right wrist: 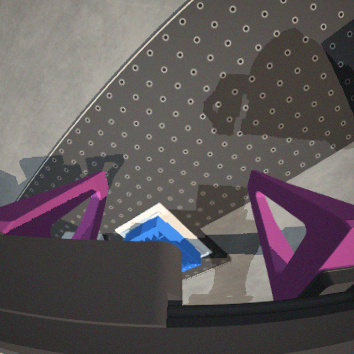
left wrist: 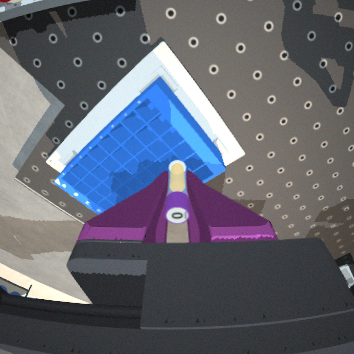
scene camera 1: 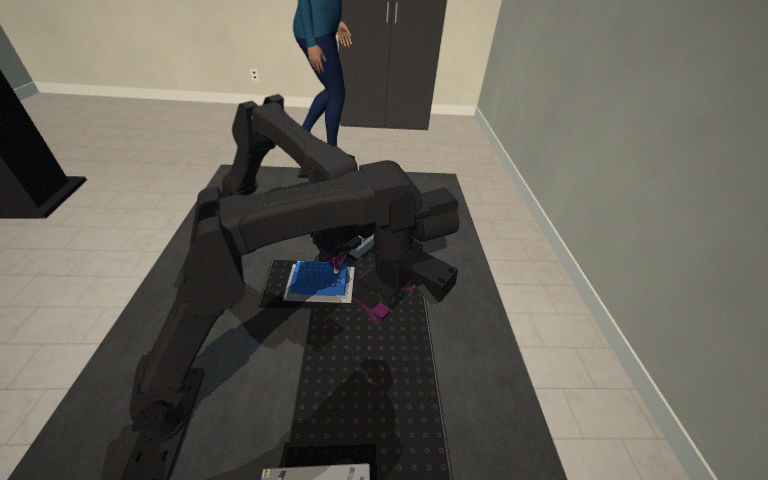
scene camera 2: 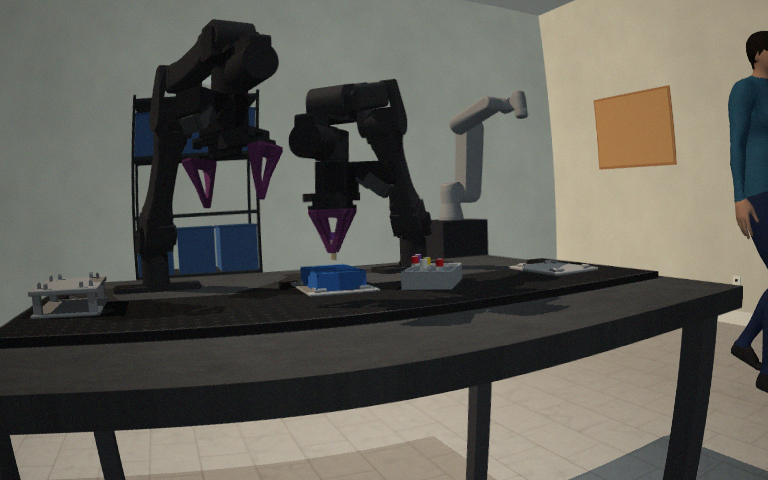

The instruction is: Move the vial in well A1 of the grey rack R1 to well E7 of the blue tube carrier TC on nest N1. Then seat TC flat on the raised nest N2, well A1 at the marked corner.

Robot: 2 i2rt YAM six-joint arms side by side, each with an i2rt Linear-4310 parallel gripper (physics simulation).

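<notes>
The blue tube carrier TC sits on the white nest N1. My left gripper is shut on the vial, which has a purple band and a white top marked 0. The vial hangs upright, its lower end just above the carrier. My right gripper is open and empty, high over the board. The grey rack R1 holds several capped vials. The raised nest N2 stands on posts at the left in scene camera 2.
A flat white nest with a dark centre lies at the right in scene camera 2. A pale plate shows at the bottom edge of scene camera 1. The perforated board runs along the table. A person stands behind the table.
</notes>
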